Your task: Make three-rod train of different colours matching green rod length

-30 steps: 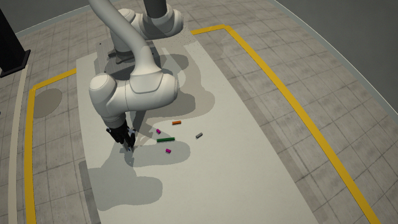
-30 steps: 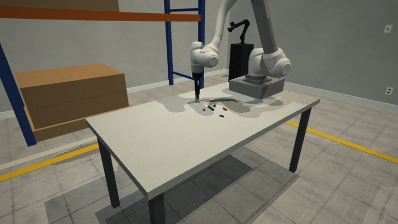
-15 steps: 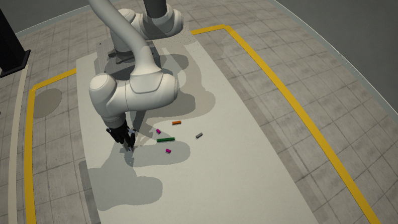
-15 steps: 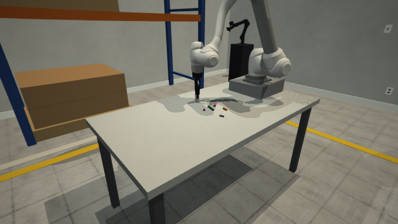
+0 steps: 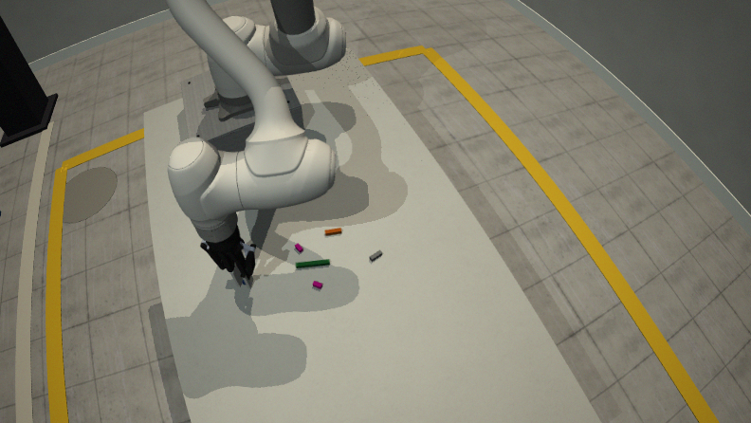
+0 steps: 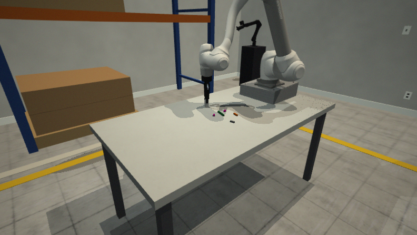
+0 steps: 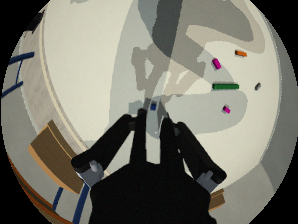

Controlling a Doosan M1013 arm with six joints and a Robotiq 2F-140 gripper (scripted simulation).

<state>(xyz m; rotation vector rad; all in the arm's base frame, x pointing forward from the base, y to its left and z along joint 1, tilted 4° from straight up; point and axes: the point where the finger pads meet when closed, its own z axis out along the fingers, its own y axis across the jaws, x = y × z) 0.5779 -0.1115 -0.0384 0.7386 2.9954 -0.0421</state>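
My gripper is now 3 cm above the small blue rod. The rest, counted from my hand: grey rod 3 cm ahead, 32 cm to the left, 3 cm below; then green rod 17 cm to the left, 3 cm below; then orange rod 7 cm behind, 24 cm to the left, 3 cm below.
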